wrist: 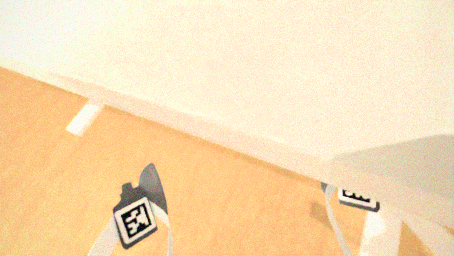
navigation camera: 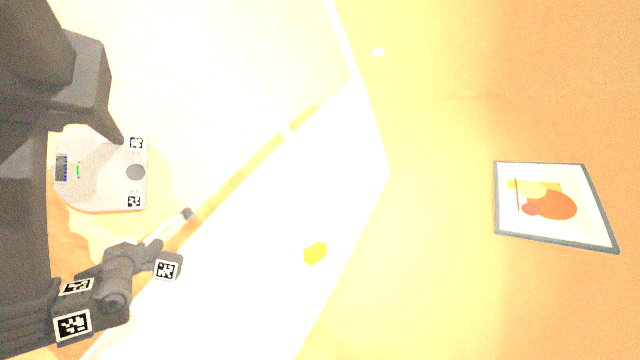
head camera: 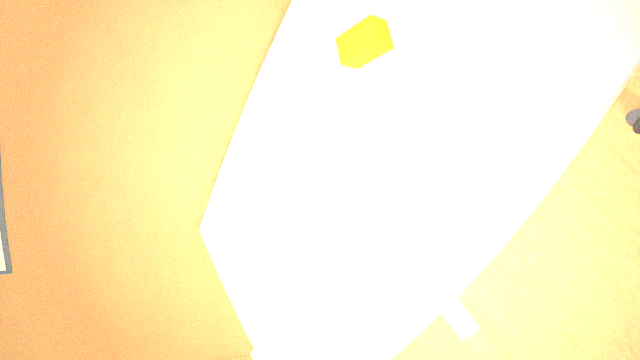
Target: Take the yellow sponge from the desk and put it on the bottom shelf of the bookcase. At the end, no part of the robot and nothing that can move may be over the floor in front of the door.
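Pixels of known places: gripper, fingertip midpoint: (navigation camera: 185,233) (head camera: 635,79); robot's base at its link origin: (navigation camera: 135,170).
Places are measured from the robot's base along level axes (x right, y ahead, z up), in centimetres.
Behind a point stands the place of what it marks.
The yellow sponge (head camera: 364,42) @[z 76.5, x 27.6, y 56.5 cm] (navigation camera: 315,253) @[z 76.6, x 27.5, y 56.4 cm] lies on the white desk (head camera: 350,175) @[z 72.0, x 4.2, y 66.8 cm] (navigation camera: 270,215) @[z 72.0, x 10.1, y 36.8 cm] (wrist: 225,65), nearer the wall-side edge. My gripper (wrist: 238,168) @[z 62.0, x 15.6, y 13.0 cm] is open, with floor showing between its fingers. It is at the desk's near edge, apart from the sponge. In the wrist view the desk edge hides part of the right finger. In the navigation view one fingertip (navigation camera: 187,214) @[z 66.5, x 8.7, y 12.6 cm] shows beside the edge; the other finger is hidden. The sponge does not show in the wrist view. The bookcase and the door do not show in these views.
My base (navigation camera: 100,172) @[z 16.0, x 0.7, y -12.0 cm] stands on the floor on the near side of the desk. A white desk leg (head camera: 461,320) (navigation camera: 287,133) (wrist: 84,118) shows below the near edge. A framed picture (navigation camera: 555,207) @[z 166.2, x 2.0, y 133.4 cm] hangs on the wall beyond the desk. The head and navigation views are overexposed.
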